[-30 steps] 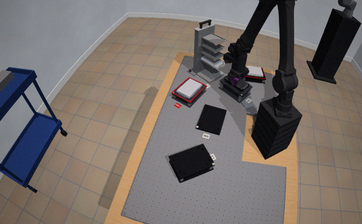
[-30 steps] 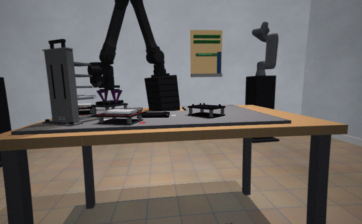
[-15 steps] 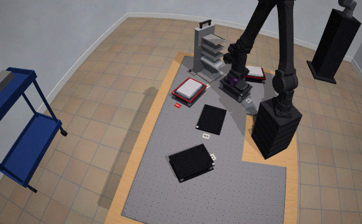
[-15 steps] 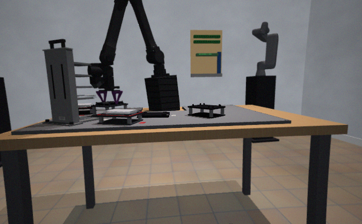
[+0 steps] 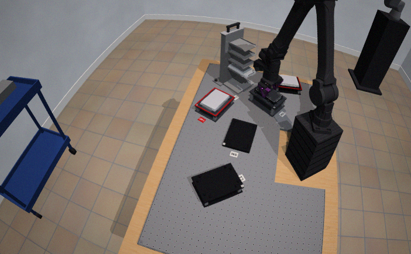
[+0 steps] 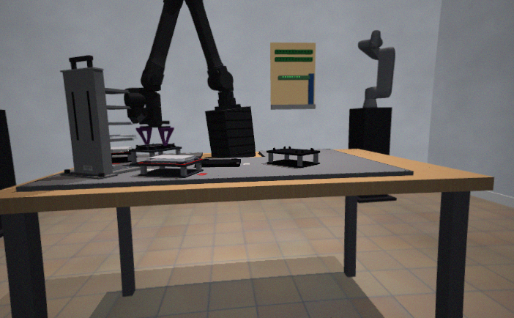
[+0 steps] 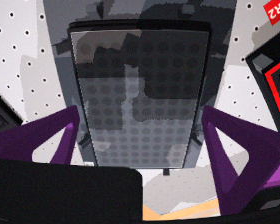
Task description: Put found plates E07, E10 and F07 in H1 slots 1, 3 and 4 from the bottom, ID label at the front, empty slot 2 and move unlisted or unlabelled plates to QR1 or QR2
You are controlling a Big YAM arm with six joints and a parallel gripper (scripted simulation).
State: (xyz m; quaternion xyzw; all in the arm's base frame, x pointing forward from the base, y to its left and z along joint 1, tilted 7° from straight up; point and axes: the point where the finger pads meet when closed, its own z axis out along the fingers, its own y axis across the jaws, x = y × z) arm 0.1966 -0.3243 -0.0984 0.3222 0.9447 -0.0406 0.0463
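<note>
The dark plate is 10 mm below my hand. Round my hand: RG label: 80 mm behind, 70 mm to the left, 80 mm below; then QR2 label: 20 mm behind, 160 mm to the right, 80 mm below; then regrip nest: 20 mm below.
</note>
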